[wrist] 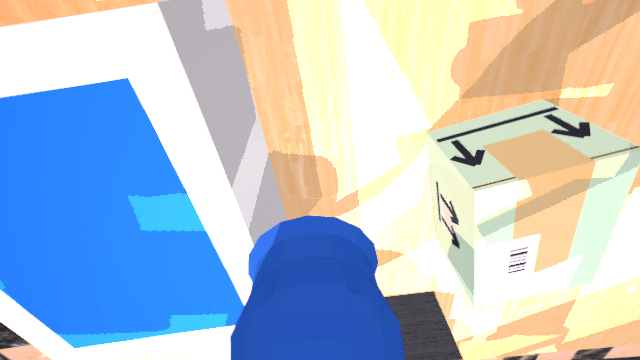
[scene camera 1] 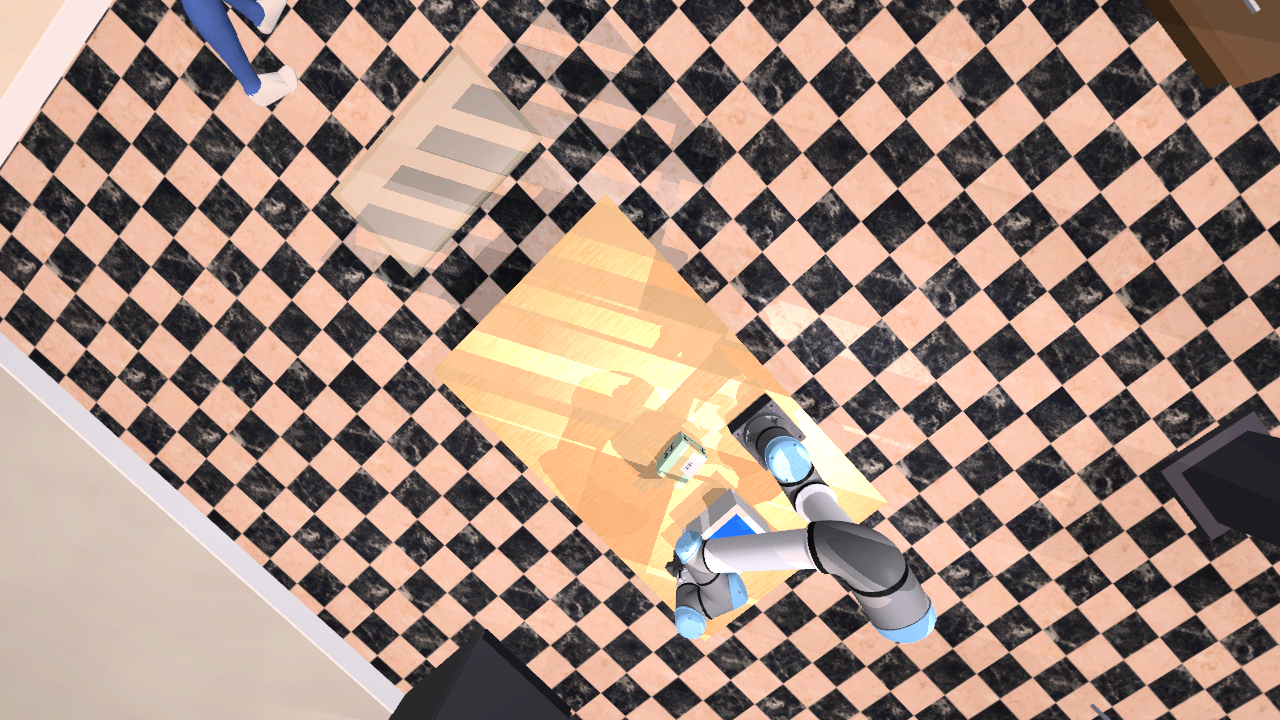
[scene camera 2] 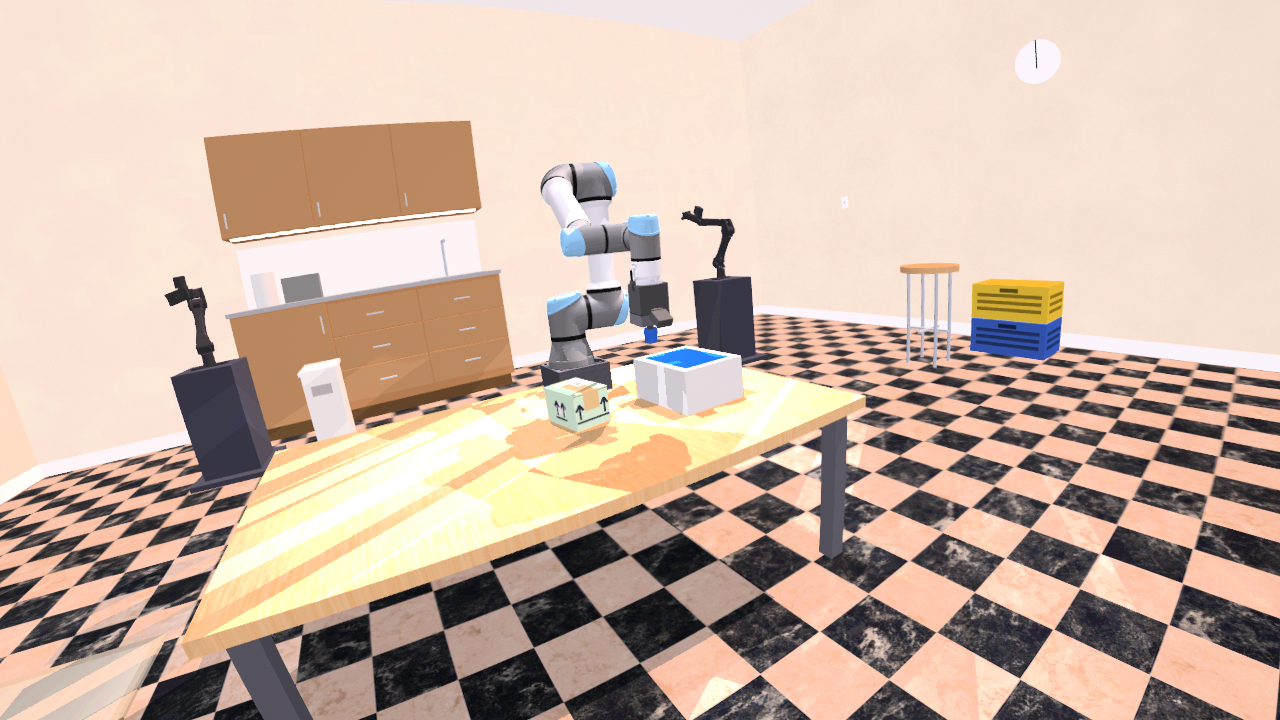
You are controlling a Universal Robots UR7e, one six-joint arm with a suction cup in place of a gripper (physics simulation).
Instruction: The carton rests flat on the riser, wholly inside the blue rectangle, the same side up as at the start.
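Seen in the pictures: hand, its tool point: (wrist: 313,268) (scene camera 2: 651,340); arm's base, origin of its link: (scene camera 1: 766,434) (scene camera 2: 571,363).
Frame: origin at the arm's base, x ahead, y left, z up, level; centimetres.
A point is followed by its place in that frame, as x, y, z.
Observation:
The pale green carton (scene camera 1: 681,456) {26.6, -12.6, 0.6} (scene camera 2: 577,405) {36.9, -12.6, -2.2} (wrist: 530,210) {32.6, -7.7, 0.6} stands on the table beside the riser, apart from it. In scene camera 2 the black arrows on its sides point up; tape and a white label show on it. The white box-shaped riser (scene camera 2: 716,391) {46.8, 23.5, -5.1} (wrist: 207,95) {43.4, 13.1, 1.2} bears the blue rectangle (scene camera 1: 733,527) {28.9, 17.5, 2.8} (scene camera 2: 684,358) {35.4, 21.5, 2.8} (wrist: 100,165) {40.7, 18.9, 2.8} on its top, with no carton on it. My blue suction cup (scene camera 2: 650,334) (wrist: 313,240) is off and bare, raised near the riser and away from the carton. In scene camera 1 the arm hides the cup and part of the riser.
The arm's dark base plate (scene camera 1: 747,429) {3.5, -6.5, 2.4} (wrist: 425,325) {8.7, -4.8, -4.3} is at the edge of the wooden table (scene camera 1: 528,358) {47.0, -72.5, -9.2} (scene camera 2: 358,501) {42.8, -67.6, -9.2}. Dark pedestals (scene camera 2: 223,420) (scene camera 2: 725,317) with small black arms stand beyond the table. A person's legs (scene camera 1: 223,40) show at upper left in scene camera 1.

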